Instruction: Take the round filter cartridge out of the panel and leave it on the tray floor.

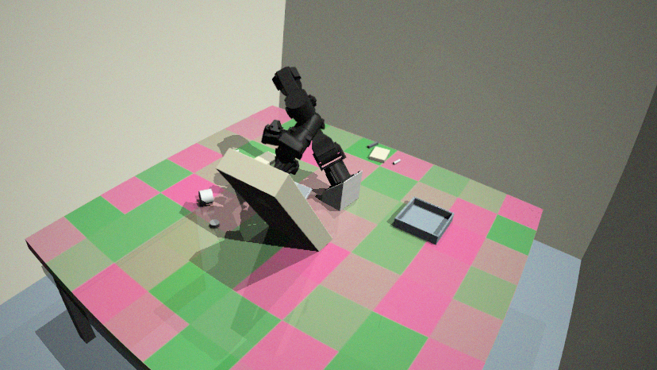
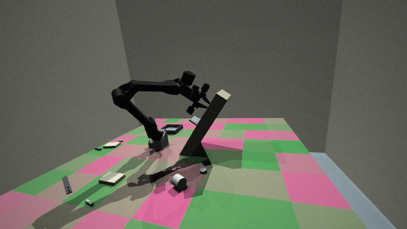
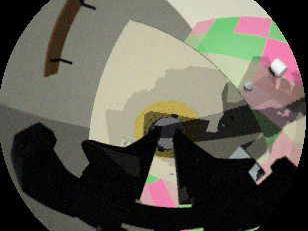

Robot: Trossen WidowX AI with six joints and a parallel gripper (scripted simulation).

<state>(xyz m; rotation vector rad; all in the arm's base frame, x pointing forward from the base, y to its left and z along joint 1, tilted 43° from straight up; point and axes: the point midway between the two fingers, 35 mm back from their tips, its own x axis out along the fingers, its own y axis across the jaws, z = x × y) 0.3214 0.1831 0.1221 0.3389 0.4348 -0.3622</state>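
The round filter cartridge is 10 mm below my gripper tip and 10 mm ahead of it. Also, from my gripper tip: small disc: 240 mm below, 220 mm to the right, 30 mm ahead; tray: 470 mm behind, 240 mm below, 210 mm to the left; beige service panel: 80 mm below, 40 mm behind, 10 mm to the right.
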